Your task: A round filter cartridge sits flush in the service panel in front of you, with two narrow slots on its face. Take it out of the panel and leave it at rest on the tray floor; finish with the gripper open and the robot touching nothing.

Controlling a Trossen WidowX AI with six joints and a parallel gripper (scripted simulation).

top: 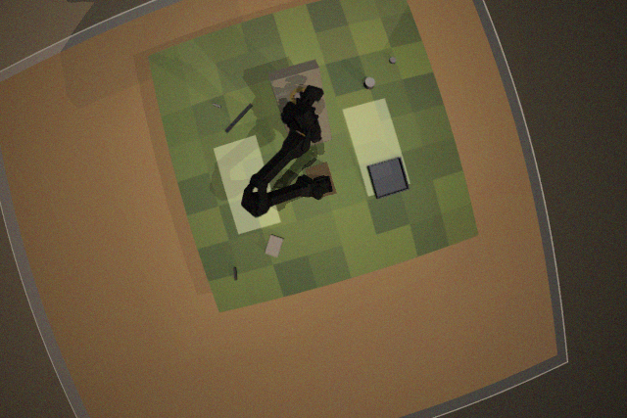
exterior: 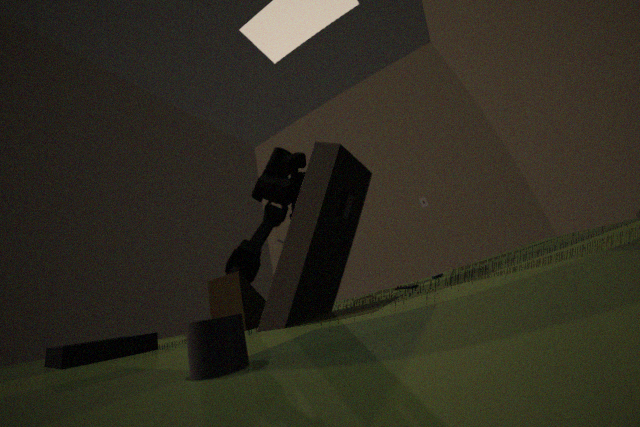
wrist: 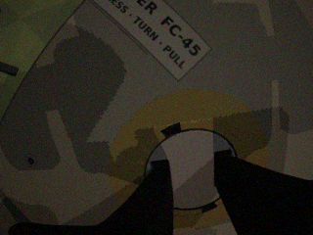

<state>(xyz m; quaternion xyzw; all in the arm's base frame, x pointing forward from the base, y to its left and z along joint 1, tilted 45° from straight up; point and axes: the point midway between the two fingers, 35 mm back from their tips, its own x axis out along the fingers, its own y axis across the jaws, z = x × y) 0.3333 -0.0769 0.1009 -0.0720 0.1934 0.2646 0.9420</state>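
Right now the grey round filter cartridge is 10 mm ahead of my gripper tip and 10 mm below it. The rest, counted from my gripper tip: service panel: 40 mm behind, 80 mm below; then small pale box: 570 mm behind, 260 mm to the left, 230 mm below; then dark grey tray: 390 mm behind, 300 mm to the right, 230 mm below.
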